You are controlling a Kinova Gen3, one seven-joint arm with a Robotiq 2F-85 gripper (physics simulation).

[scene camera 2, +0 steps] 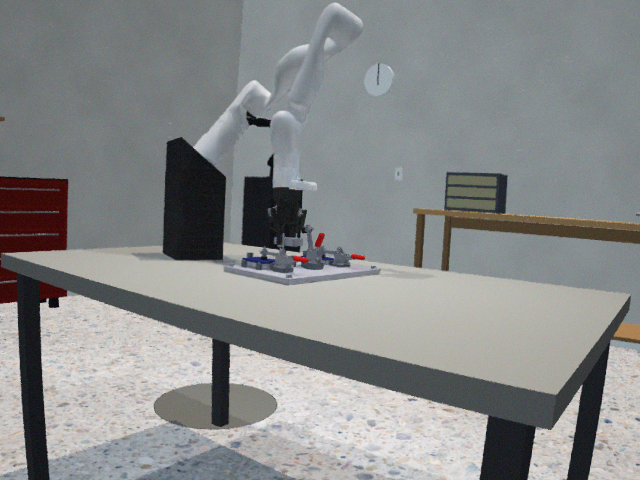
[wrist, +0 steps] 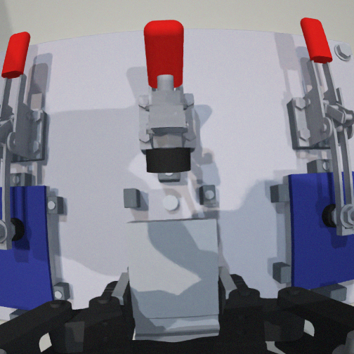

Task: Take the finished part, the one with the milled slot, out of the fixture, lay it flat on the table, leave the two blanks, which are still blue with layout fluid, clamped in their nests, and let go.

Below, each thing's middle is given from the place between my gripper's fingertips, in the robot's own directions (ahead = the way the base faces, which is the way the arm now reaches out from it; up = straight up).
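Labels:
My gripper 2 cm below the finished part [wrist: 173,263]. Fixture plate [scene camera 2: 300,275]: 5 cm below my hand, 7 cm ahead of it.

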